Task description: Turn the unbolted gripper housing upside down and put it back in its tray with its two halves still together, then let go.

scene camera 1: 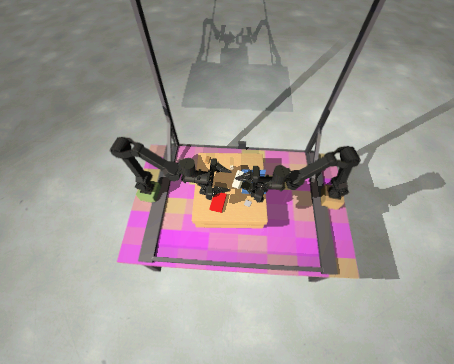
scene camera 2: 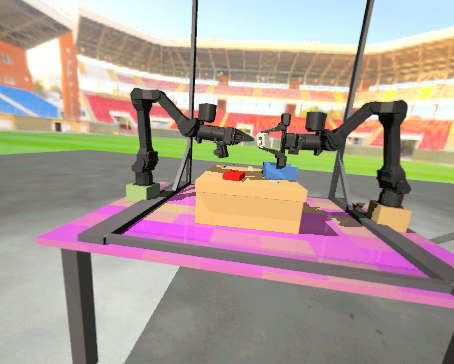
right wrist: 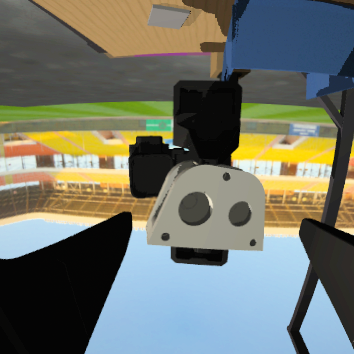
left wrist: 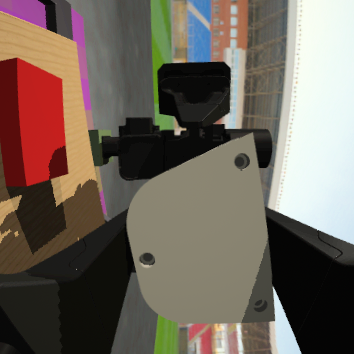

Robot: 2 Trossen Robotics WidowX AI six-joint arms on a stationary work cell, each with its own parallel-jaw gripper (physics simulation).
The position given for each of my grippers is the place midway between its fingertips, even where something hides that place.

Observation:
My right gripper [scene camera 2: 254, 139] is open and holds nothing. Also in view: a red housing half [left wrist: 40, 154]. A grey square plate [right wrist: 171, 21] rests on a wooden block [scene camera 2: 254, 203]. Further things: my left gripper [scene camera 2: 259, 139], a blue tray [right wrist: 306, 43], a black frame post [scene camera 1: 370, 20] and a tan arm base [scene camera 2: 396, 218].
My left gripper shows as well in the right wrist view [right wrist: 205, 208] and in the left wrist view [left wrist: 194, 213]. My right gripper is seen too in the right wrist view [right wrist: 217, 223]. The wooden block shows as well in scene camera 1 [scene camera 1: 235, 214], in the right wrist view [right wrist: 119, 35] and in the left wrist view [left wrist: 50, 215]. The right wrist view does not show the red housing half: it is out of frame. The left wrist view misses the grey square plate: it is out of frame.

